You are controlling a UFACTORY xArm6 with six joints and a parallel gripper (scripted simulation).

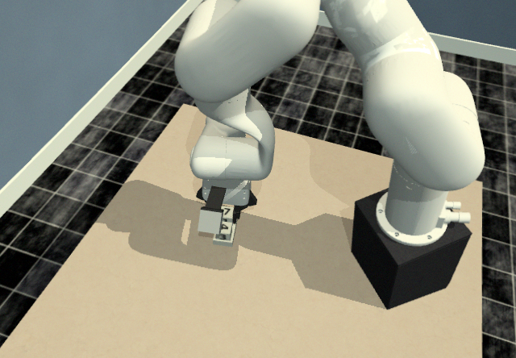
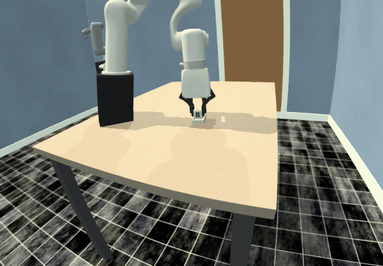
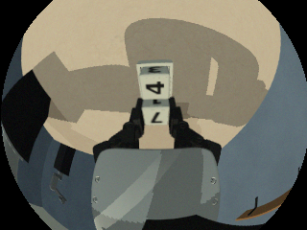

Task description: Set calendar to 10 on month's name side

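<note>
Right now my hand is 1 cm above the white cube. From my hand the other things lie so: tray (2 cm to the left, 4 cm below).
</note>
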